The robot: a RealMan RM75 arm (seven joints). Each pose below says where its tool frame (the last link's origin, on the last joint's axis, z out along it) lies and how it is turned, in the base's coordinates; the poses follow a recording.
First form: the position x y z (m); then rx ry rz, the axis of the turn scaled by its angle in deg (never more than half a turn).
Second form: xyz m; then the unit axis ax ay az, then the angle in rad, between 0 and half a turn. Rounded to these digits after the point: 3 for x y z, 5 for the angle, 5 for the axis.
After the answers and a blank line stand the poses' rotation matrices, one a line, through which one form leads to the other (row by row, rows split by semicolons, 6 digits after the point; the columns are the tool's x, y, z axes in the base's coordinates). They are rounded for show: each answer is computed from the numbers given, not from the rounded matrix.
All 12 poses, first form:
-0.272 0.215 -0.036 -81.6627 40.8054 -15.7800
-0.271 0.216 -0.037 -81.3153 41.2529 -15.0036
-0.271 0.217 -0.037 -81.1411 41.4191 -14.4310
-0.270 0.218 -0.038 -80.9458 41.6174 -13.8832
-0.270 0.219 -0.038 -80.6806 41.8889 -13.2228
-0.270 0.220 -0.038 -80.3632 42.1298 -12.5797
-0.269 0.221 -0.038 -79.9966 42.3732 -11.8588
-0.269 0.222 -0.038 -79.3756 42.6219 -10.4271
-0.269 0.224 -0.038 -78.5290 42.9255 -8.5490
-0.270 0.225 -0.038 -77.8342 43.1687 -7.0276
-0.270 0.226 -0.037 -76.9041 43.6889 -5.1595
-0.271 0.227 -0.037 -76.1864 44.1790 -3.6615
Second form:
-0.272 0.215 -0.036 -0.88147 0.44045 -0.17033 1.61694
-0.271 0.216 -0.037 -0.87997 0.44643 -0.16236 1.61281
-0.271 0.217 -0.037 -0.87970 0.44905 -0.15646 1.60984
-0.270 0.218 -0.038 -0.87917 0.45202 -0.15079 1.60693
-0.270 0.219 -0.038 -0.87827 0.45599 -0.14394 1.60332
-0.270 0.220 -0.038 -0.87728 0.45991 -0.13733 1.59880
-0.269 0.221 -0.038 -0.87620 0.46411 -0.12989 1.59347
-0.269 0.222 -0.038 -0.87518 0.46994 -0.11497 1.58295
-0.269 0.224 -0.038 -0.87349 0.47747 -0.09509 1.56910
-0.270 0.225 -0.038 -0.87179 0.48352 -0.07871 1.55825
-0.270 0.226 -0.037 -0.86801 0.49311 -0.05824 1.54632
-0.271 0.227 -0.037 -0.86433 0.50121 -0.04154 1.53842

0.766701 -0.236008 0.597052; -0.576304 0.156821 0.802048; -0.282920 -0.959014 -0.015777
0.764865 -0.247119 0.594907; -0.571560 0.165665 0.803663; -0.297155 -0.954719 -0.014532
0.765049 -0.254114 0.591715; -0.566787 0.170483 0.806033; -0.305702 -0.952030 -0.013600
0.764740 -0.261068 0.589081; -0.562449 0.175572 0.807977; -0.314363 -0.949220 -0.012570
0.763919 -0.269641 0.586278; -0.557368 0.182173 0.810033; -0.325222 -0.945572 -0.011124
0.763174 -0.277496 0.583576; -0.552041 0.189436 0.812013; -0.335881 -0.941865 -0.008616
0.762461 -0.286022 0.580383; -0.545733 0.197609 0.814325; -0.347604 -0.937626 -0.005423
0.763094 -0.301322 0.571745; -0.531239 0.211374 0.820430; -0.368066 -0.929799 0.001224
0.763386 -0.321262 0.560386; -0.511445 0.229286 0.828162; -0.394545 -0.918814 0.010726
0.763029 -0.337527 0.551238; -0.494941 0.243403 0.834140; -0.415717 -0.909302 0.018668
0.759480 -0.359339 0.542279; -0.475774 0.261681 0.839739; -0.443655 -0.895767 0.027778
0.755252 -0.377669 0.535687; -0.460704 0.275446 0.843731; -0.466203 -0.884022 0.034038

